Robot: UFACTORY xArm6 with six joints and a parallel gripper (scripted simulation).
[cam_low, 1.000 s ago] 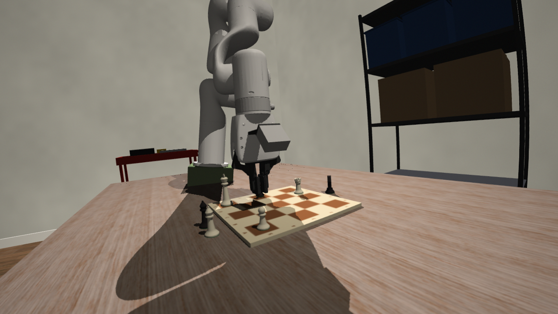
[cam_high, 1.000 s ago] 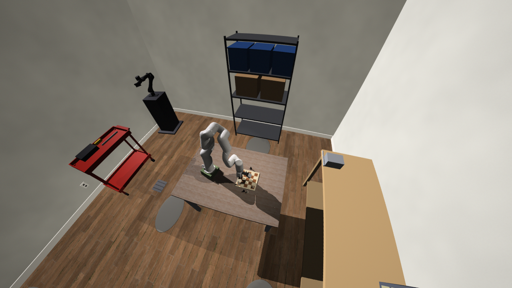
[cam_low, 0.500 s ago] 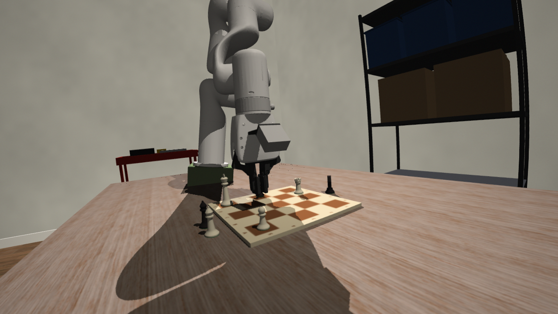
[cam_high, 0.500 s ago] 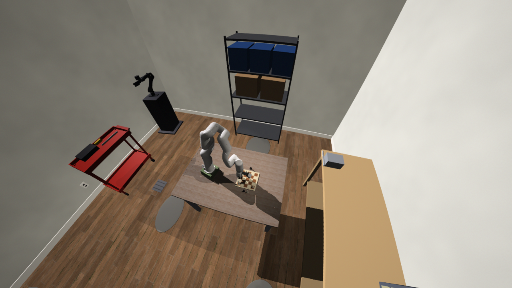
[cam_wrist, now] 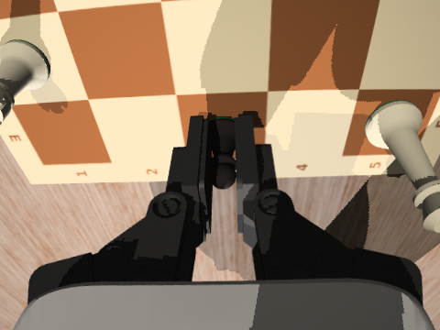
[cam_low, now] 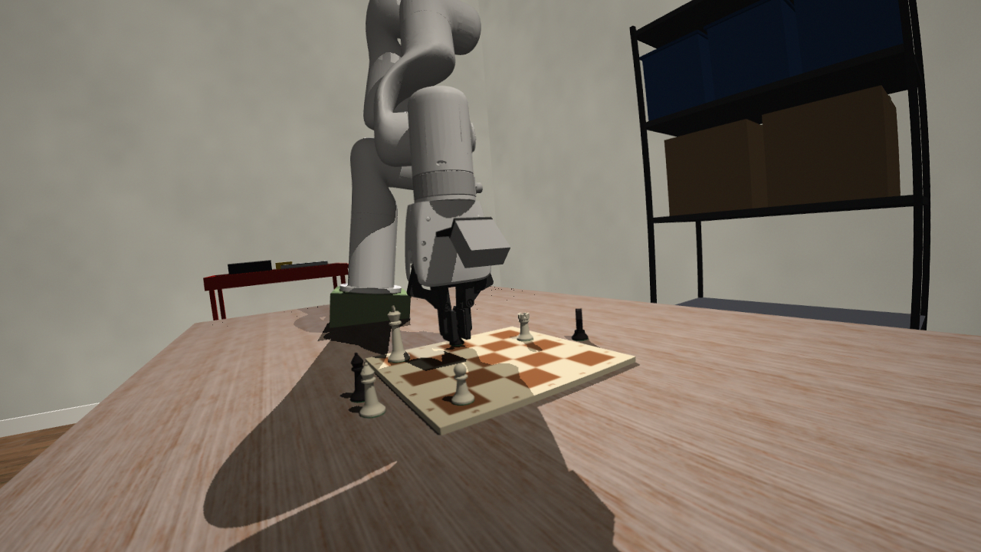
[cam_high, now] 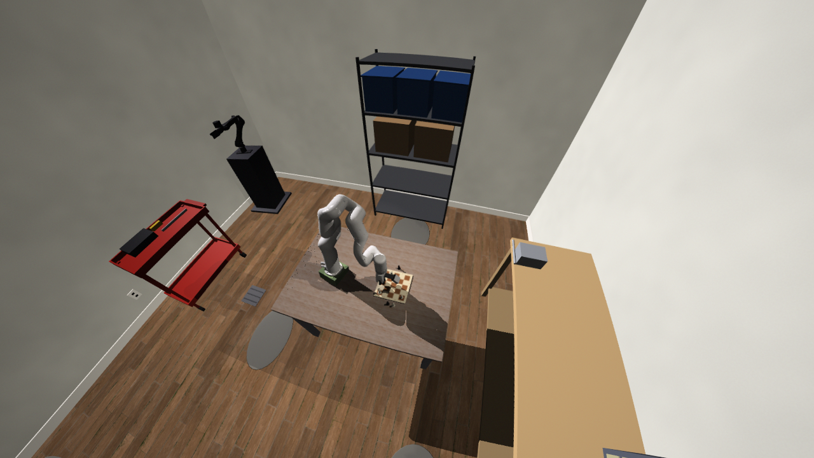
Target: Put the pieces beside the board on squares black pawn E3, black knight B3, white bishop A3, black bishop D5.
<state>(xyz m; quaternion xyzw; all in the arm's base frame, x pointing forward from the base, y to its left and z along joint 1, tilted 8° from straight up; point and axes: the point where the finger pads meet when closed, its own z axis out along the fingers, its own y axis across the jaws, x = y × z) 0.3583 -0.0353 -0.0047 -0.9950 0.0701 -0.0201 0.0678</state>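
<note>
The black pawn is 1 cm below my hand. Round my hand: chessboard (8 cm ahead, 1 cm to the right, 3 cm below); then tall white piece (1 cm behind, 8 cm to the right); then tall black piece (10 cm ahead, 13 cm to the left, 2 cm below).
</note>
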